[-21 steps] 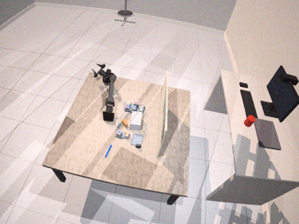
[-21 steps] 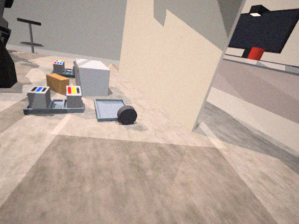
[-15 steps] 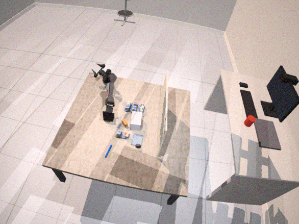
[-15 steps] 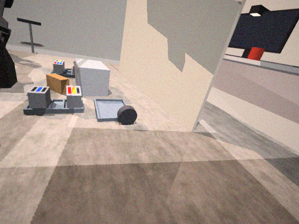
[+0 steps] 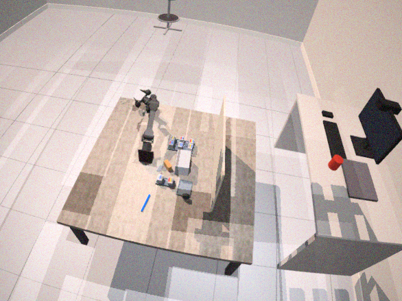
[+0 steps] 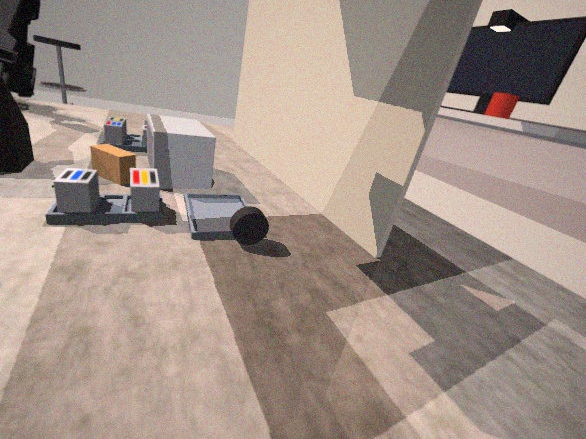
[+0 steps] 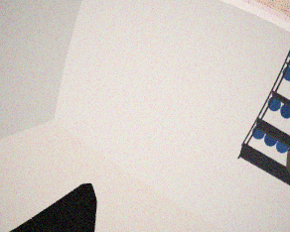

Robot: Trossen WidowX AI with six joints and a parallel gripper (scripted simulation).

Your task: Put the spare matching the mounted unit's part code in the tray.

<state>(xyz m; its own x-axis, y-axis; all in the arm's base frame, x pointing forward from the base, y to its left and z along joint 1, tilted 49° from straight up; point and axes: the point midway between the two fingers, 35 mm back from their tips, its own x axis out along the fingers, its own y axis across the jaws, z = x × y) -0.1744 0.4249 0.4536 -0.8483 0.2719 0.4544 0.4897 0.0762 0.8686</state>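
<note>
Right now my gripper tip is 820 mm to the left of the grey spare block, 330 mm short of it and 70 mm above it. Round my gripper tip: grey mounted unit: 660 mm to the right, 480 mm ahead, 60 mm below; then slotted grey holder: 830 mm to the right, 370 mm ahead, 100 mm below; then brown box: 690 mm to the right, 370 mm ahead, 80 mm below.
</note>
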